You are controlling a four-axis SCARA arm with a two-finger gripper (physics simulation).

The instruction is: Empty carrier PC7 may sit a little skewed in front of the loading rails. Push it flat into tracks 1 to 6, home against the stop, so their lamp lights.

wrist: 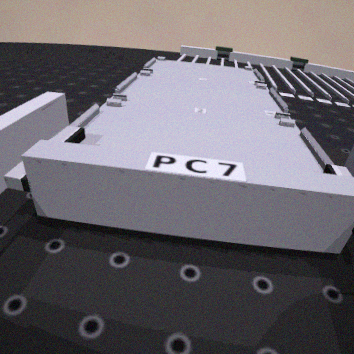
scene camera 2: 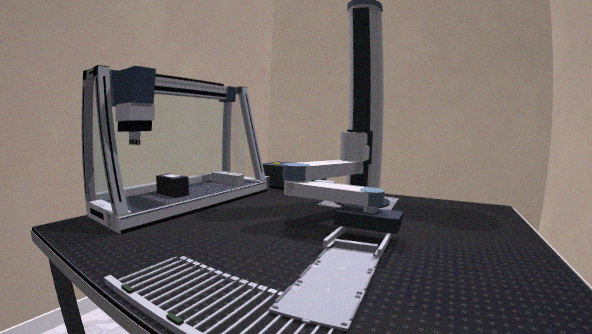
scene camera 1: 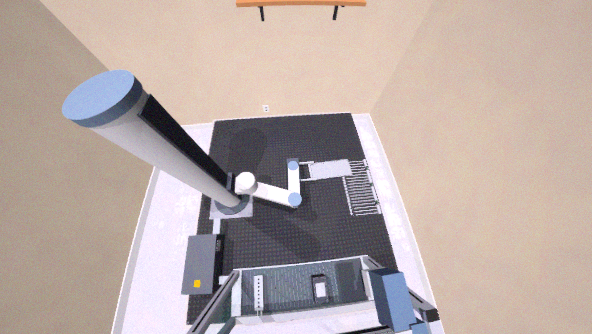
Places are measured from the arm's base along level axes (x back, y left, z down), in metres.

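Pixels of known places: gripper, fingertip midpoint: [wrist: 203, 131] [scene camera 2: 351, 248] [scene camera 1: 315, 170]; arm's base, link origin: [scene camera 1: 232, 197].
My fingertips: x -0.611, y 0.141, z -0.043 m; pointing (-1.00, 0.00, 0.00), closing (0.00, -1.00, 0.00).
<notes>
For each thing: its middle in the pictures, then the offset to it from my fingertips. "*": a spot on its surface instead.
- carrier PC7, body centre: [wrist: 201, 88] [scene camera 2: 336, 275] [scene camera 1: 330, 169] dx -0.121, dy +0.009, dz +0.013 m
- gantry machine, surface spot: [scene camera 2: 135, 85] * dx -0.161, dy -0.606, dz -0.398 m
- black box, surface spot: [scene camera 2: 172, 185] * dx +0.046, dy -0.671, dz -0.064 m
- white block, surface spot: [scene camera 2: 227, 177] * dx +0.384, dy -0.686, dz -0.049 m
- grey cabinet, surface spot: [scene camera 1: 200, 260] * dx +0.726, dy -0.529, dz -0.084 m
The carrier PC7 [scene camera 1: 330, 169] [scene camera 2: 325, 285] [wrist: 190, 210] is a flat, light grey, empty plate with a raised near edge. It lies flat and looks about in line with the loading rails [scene camera 1: 348, 196] [wrist: 299, 81]. Its far end overlaps the rails; bare rail shows between it and the stop bar [scene camera 1: 373, 185] [scene camera 2: 150, 306] [wrist: 265, 58]. My gripper [scene camera 1: 312, 171] [scene camera 2: 351, 249] is shut on the carrier's near end, one finger along each side. In the wrist view the right finger is almost out of frame. Dark green blocks [scene camera 2: 174, 318] [wrist: 224, 51] sit on the stop bar; no bright lamp shows.
A gantry machine [scene camera 1: 397, 297] [scene camera 2: 135, 85] stands on a tray base, which holds a black box [scene camera 1: 320, 288] [scene camera 2: 172, 185] and a white block [scene camera 1: 258, 292] [scene camera 2: 227, 177]. A grey cabinet [scene camera 1: 200, 260] stands near the arm's column [scene camera 1: 165, 155] [scene camera 2: 377, 100].
</notes>
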